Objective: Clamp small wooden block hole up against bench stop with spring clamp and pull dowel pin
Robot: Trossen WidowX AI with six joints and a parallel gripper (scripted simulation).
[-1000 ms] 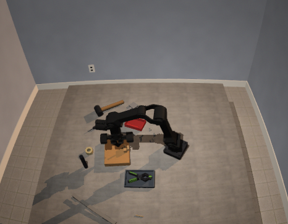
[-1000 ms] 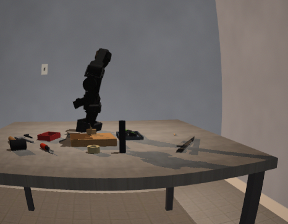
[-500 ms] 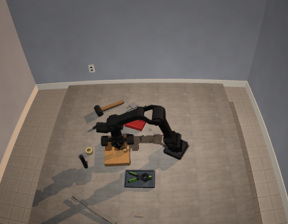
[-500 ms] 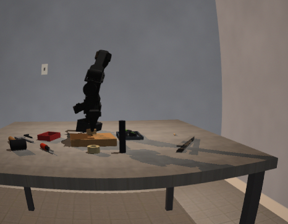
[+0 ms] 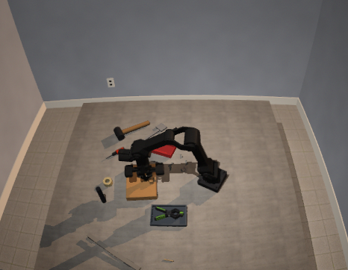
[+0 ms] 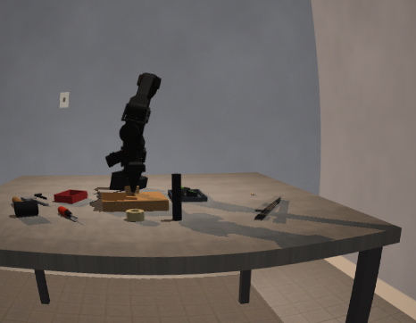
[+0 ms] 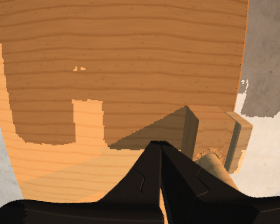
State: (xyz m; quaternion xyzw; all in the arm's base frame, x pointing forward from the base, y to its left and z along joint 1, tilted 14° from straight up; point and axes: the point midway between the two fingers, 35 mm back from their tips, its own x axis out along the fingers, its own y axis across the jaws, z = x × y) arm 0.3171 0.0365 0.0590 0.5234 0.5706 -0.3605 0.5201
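Now: hand 20 mm past the dowel pin, 10 mm to the left of it and 20 mm above it. Also, from my hand: wooden board 30 mm ahead, 60 mm below; bench stop 40 mm behind, 10 mm to the right, 30 mm below; small wooden block 20 mm behind, 10 mm to the right, 30 mm below.
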